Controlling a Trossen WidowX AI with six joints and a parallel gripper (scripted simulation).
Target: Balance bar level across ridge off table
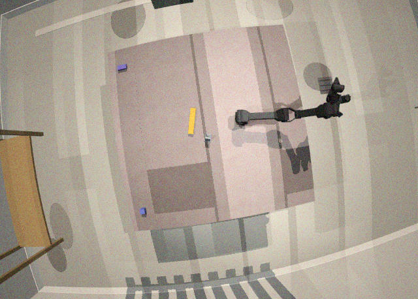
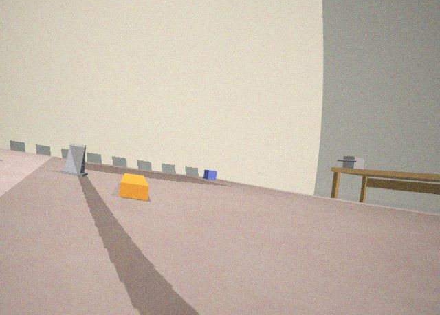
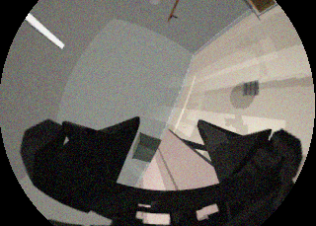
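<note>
The bar lies 860 mm ahead of my gripper tip, 250 mm below it and 80 mm to the left of it.
</note>
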